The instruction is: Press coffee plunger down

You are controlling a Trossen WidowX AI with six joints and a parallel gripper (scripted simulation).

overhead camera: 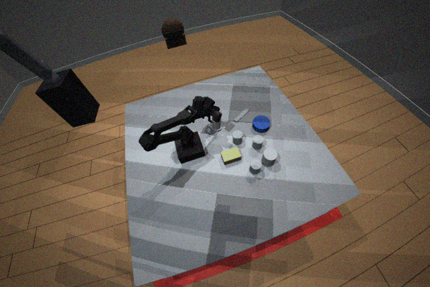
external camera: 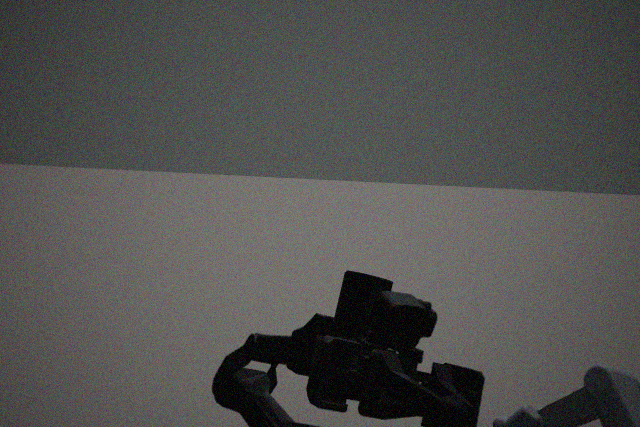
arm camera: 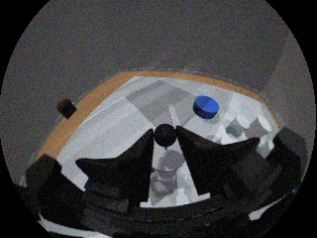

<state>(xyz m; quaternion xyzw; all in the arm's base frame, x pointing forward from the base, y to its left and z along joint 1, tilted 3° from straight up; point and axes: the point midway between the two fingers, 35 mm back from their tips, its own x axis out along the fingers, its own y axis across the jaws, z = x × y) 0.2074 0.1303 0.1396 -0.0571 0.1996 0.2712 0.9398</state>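
Now: the coffee press 3 cm behind my gripper tip and 9 cm below it. The rest, counted from my gripper tip: tan box 1 cm ahead, 28 cm to the right, 15 cm below; then blue round lid 28 cm ahead, 9 cm to the right, 16 cm below.
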